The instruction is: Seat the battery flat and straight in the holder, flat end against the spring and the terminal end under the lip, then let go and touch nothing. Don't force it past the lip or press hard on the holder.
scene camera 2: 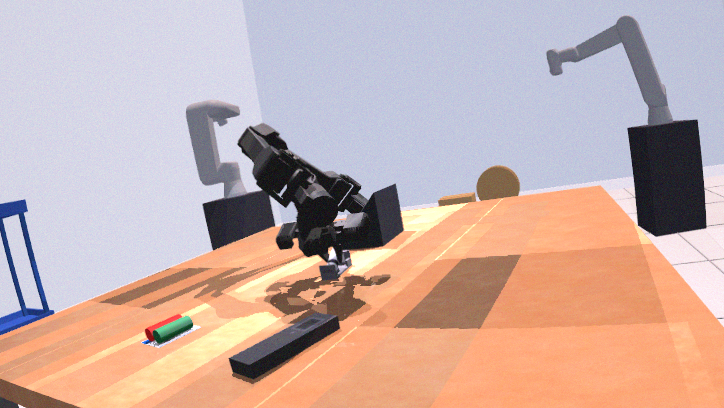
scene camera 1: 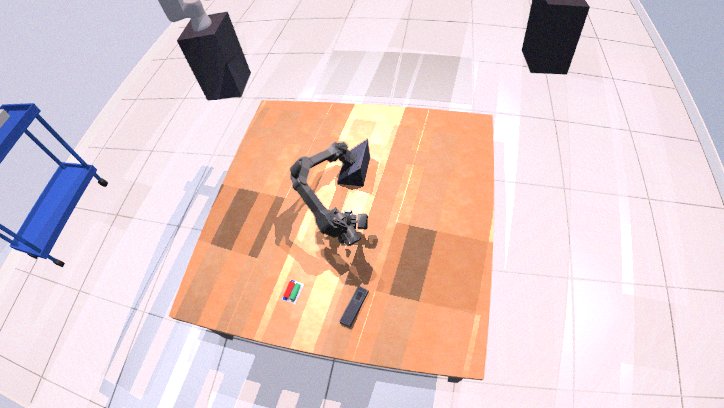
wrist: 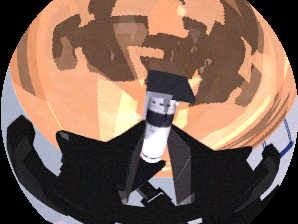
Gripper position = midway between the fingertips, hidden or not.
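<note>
Battery (wrist: 159, 115), visible. My gripper (scene camera 2: 335, 262), visible. Gripper (wrist: 156, 125), here too.
</note>
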